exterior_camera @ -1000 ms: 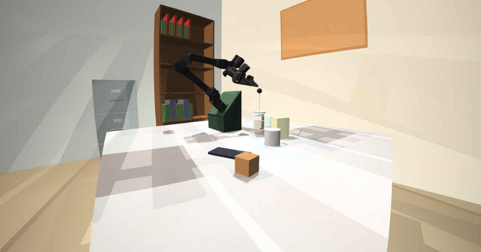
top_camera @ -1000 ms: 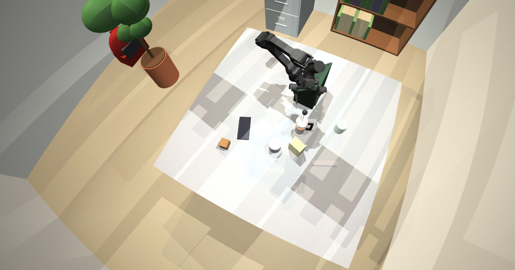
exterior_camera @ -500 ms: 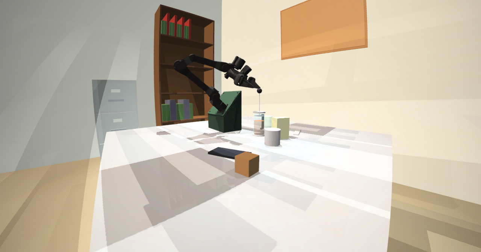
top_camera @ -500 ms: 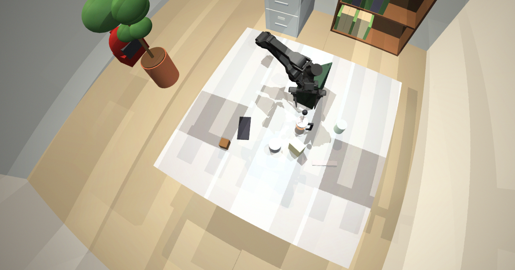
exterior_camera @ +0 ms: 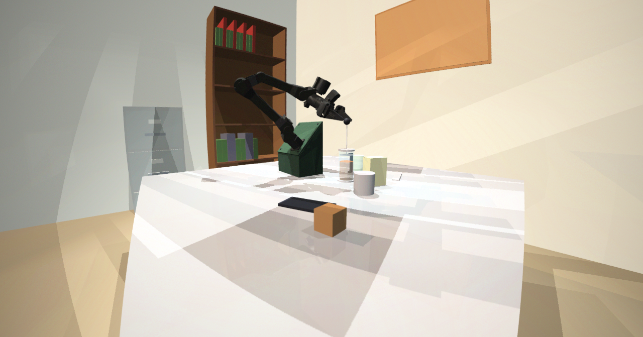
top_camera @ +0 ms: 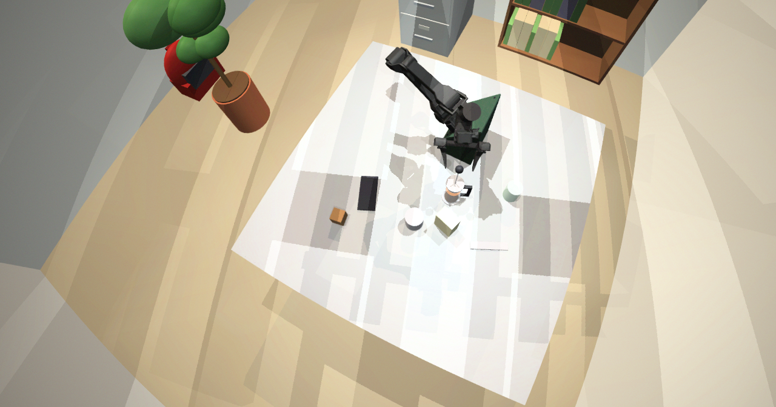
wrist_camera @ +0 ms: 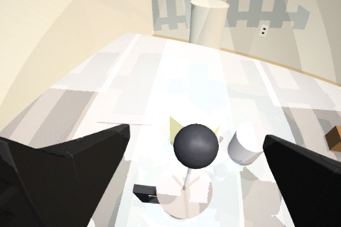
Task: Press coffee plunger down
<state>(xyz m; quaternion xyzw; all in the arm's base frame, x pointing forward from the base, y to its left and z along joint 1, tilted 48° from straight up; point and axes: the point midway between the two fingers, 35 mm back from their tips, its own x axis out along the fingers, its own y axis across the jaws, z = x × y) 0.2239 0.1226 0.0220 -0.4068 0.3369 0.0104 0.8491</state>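
Right now the glass coffee press is 1 cm behind my gripper tip, 1 cm to the left of it and 13 cm below it. Round my gripper tip: dark slab (12 cm ahead, 32 cm to the right, 25 cm below); pale green cup (11 cm behind, 22 cm to the left, 21 cm below).
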